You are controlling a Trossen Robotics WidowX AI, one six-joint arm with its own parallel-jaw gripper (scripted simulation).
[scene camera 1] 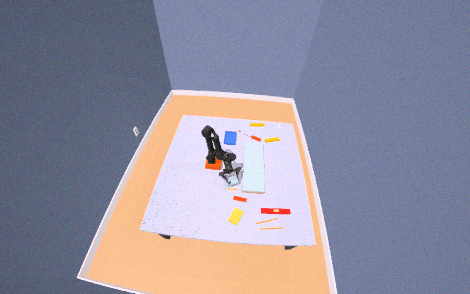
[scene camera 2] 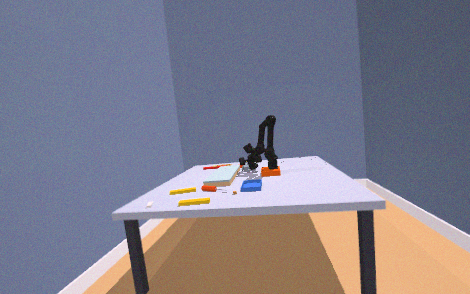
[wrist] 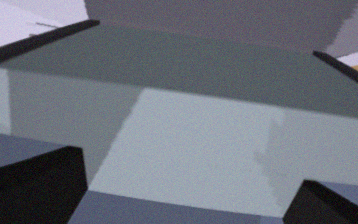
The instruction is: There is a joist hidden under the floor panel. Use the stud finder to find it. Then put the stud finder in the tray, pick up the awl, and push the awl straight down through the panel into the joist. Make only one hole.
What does my gripper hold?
Nothing.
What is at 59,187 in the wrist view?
My gripper.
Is my gripper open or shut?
Open.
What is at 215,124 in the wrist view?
A stud finder.
